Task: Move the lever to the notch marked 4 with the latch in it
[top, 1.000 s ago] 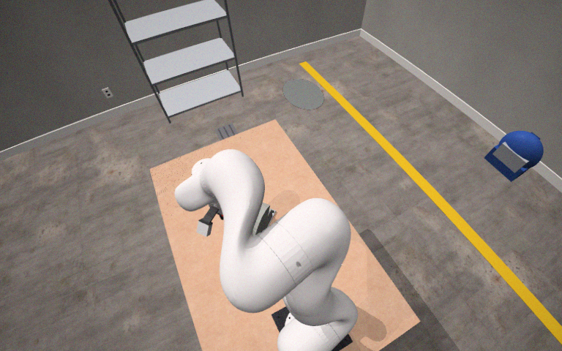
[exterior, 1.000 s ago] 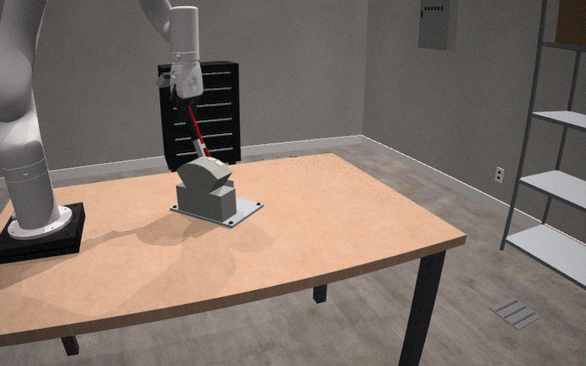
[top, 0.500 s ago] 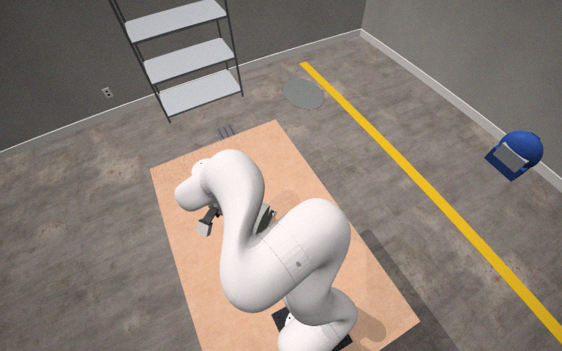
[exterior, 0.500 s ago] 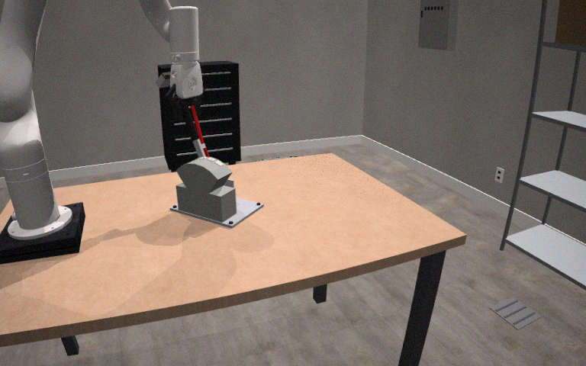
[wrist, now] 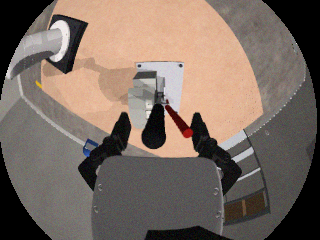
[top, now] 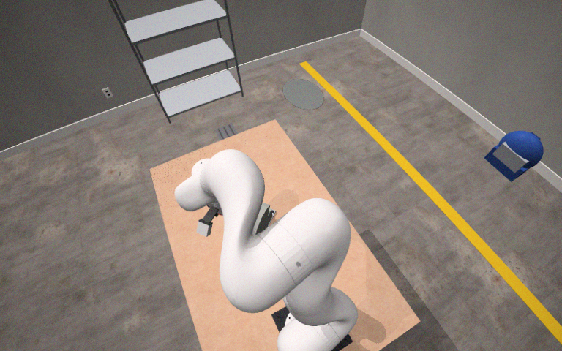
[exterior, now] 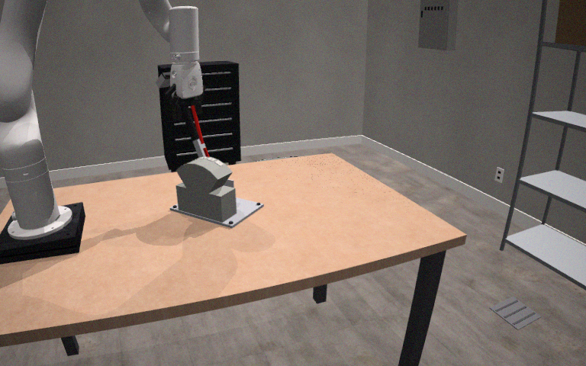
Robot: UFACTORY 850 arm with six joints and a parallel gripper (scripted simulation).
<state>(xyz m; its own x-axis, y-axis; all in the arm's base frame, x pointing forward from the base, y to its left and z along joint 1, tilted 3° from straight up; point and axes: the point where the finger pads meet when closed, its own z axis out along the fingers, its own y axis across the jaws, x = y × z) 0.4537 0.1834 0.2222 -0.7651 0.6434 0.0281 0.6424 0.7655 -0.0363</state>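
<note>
Right now my hand is 10 cm above the red bar, 4 cm short of it and 2 cm to the left of it.
</note>
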